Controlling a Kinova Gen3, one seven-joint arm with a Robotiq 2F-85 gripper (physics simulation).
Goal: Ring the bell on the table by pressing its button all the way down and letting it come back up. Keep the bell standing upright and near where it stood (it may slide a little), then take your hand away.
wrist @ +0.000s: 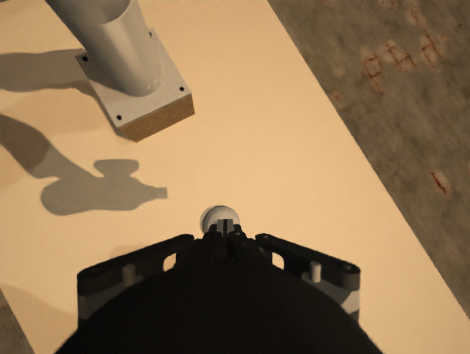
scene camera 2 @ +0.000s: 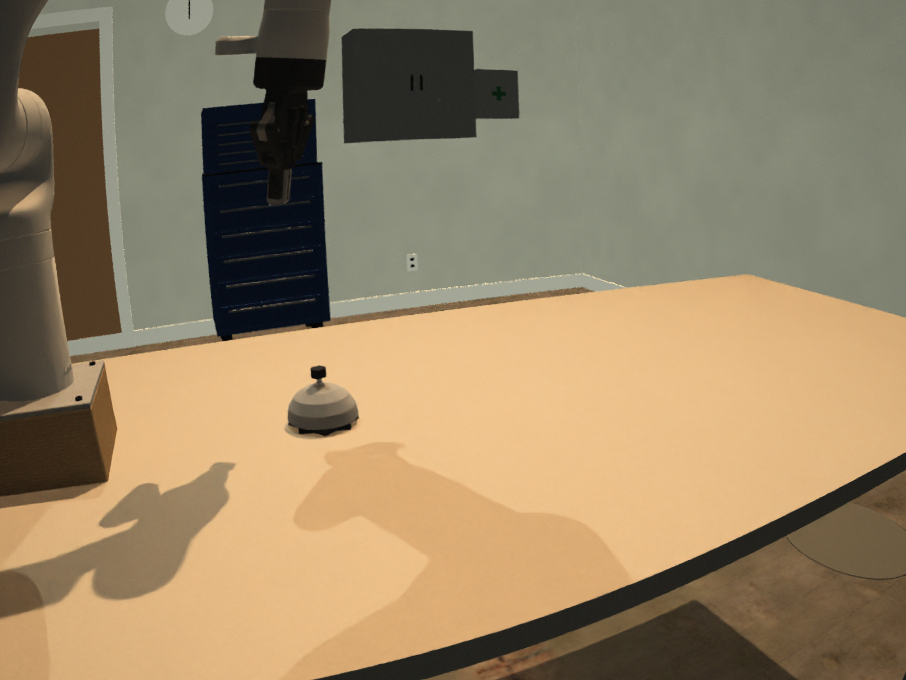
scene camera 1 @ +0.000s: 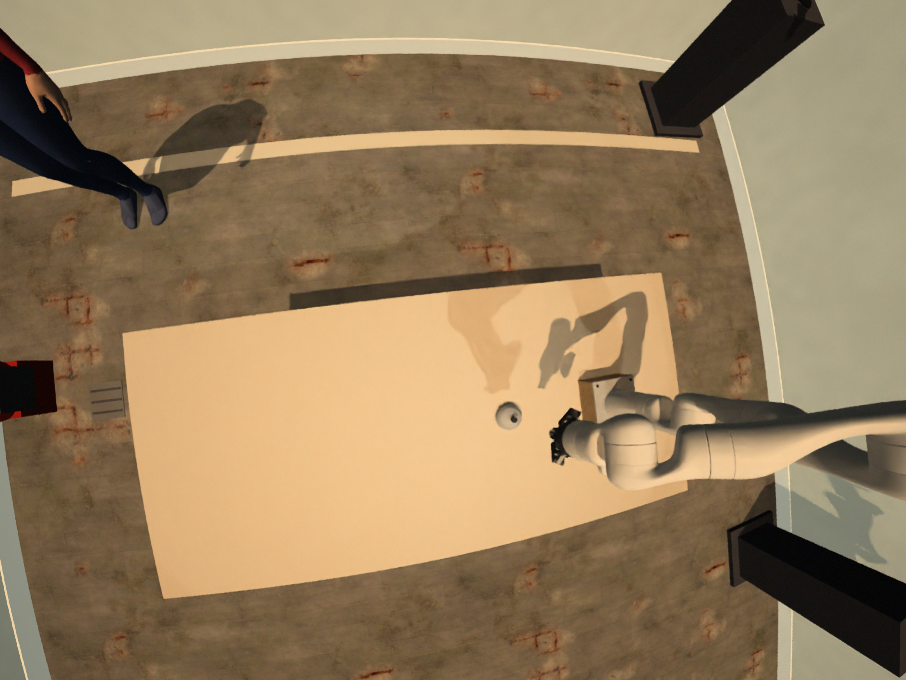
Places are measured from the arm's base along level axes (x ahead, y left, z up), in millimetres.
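Where they show: gripper, fingertip midpoint: [wrist: 225, 229] [scene camera 2: 277, 202] [scene camera 1: 553, 433]; arm's base at its link origin: [wrist: 137, 74] [scene camera 2: 37, 386] [scene camera 1: 616, 403].
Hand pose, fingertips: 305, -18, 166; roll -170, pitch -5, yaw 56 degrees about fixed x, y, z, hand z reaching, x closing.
Each offset is from my fingertips to the top centre of the thing, as dx, dy, dz. Level surfaces: height alone.
The bell @[+31, -3, -190] [scene camera 1: 504, 413] [scene camera 2: 322, 407] [wrist: 219, 212] is a grey dome standing upright on the tan table @[dz -256] [scene camera 1: 292, 439] [scene camera 2: 622, 380] [wrist: 260, 130]. Its black button @[+31, -3, -190] [scene camera 1: 515, 419] [scene camera 2: 318, 371] is up on its stem in scene view 2. My gripper [scene camera 1: 559, 438] [scene camera 2: 278, 199] [wrist: 225, 229] is shut and empty. It points down and hangs high above the table, well clear of the bell. In the wrist view the fingertips overlap the lower part of the dome and hide the button.
My arm's base block [scene camera 1: 587, 398] [scene camera 2: 58, 447] [wrist: 160, 117] stands on the table, close to the bell. A person [scene camera 1: 65, 150] stands beyond the table's far left. Dark posts [scene camera 1: 724, 65] [scene camera 1: 823, 589] stand off the right end. A blue tool cabinet [scene camera 2: 267, 270] stands behind the table.
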